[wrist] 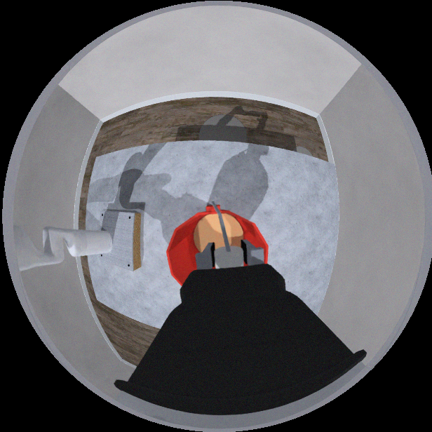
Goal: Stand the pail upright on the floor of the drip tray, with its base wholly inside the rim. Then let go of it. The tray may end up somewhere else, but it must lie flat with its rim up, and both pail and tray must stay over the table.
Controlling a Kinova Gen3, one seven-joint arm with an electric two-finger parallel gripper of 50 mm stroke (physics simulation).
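The red, many-sided pail (182,245) shows from above, with a tan-orange round area inside it. Its thin grey handle (221,225) rises from a lug on the far side of the rim to the fingers. My gripper (227,249) is shut on the grey grip of this handle, over the pail's mouth. The pail looks roughly upright below the fingers. The near part of the pail is hidden behind the black gripper body. The pail's base and its height over the table cannot be made out. The drip tray does not show in this view.
A pale blue-grey table top (305,215) lies below. A grey board (120,235) with screws and a wooden edge is at the left, beside a white arm-like part (90,242). Brown wooden floor (140,125) shows beyond the table's far edge. Shadows fall on table and floor.
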